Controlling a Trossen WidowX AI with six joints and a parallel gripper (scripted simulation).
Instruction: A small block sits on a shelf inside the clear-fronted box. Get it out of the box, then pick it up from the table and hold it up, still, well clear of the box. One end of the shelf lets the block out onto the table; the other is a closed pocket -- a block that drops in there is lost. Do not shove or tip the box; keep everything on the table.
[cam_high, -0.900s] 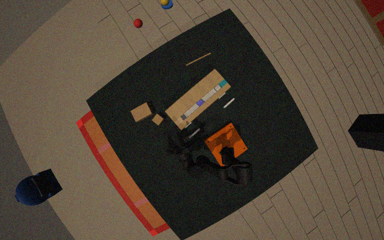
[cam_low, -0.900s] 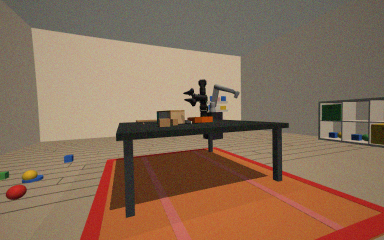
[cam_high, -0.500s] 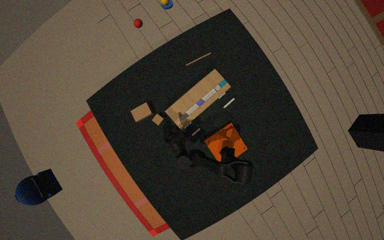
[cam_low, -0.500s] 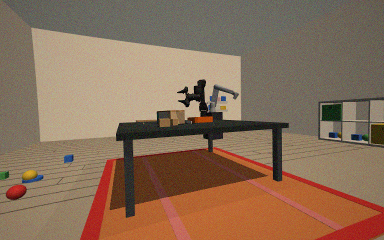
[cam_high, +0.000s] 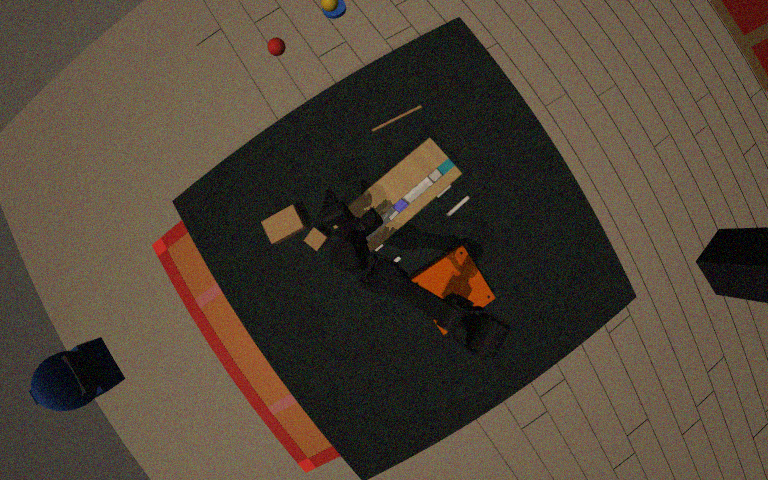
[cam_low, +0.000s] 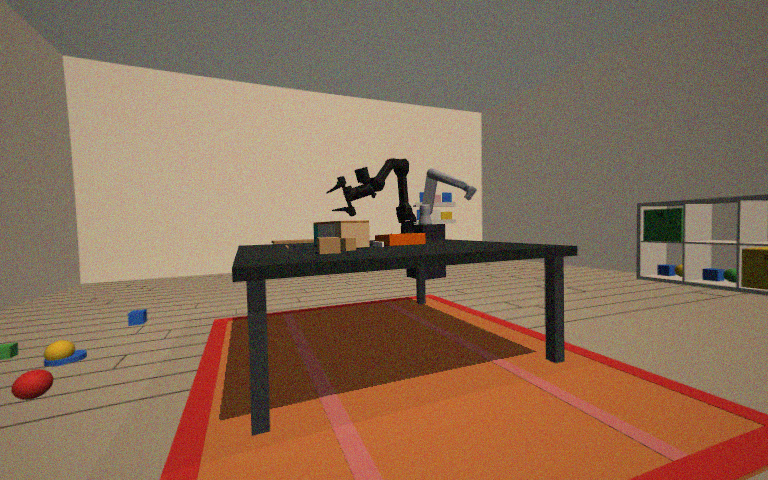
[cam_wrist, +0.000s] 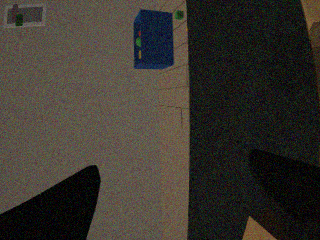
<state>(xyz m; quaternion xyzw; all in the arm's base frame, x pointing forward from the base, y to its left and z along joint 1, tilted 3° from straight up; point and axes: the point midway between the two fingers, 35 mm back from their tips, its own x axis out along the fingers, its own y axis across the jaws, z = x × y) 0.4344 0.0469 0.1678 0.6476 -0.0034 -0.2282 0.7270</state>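
Right now the box is 14 cm behind my gripper tip, 12 cm to the right of it and 15 cm below it. Round my gripper tip: thin stick: 11 cm ahead, 33 cm to the right, 21 cm below; purple block: 13 cm behind, 12 cm to the right, 13 cm below.
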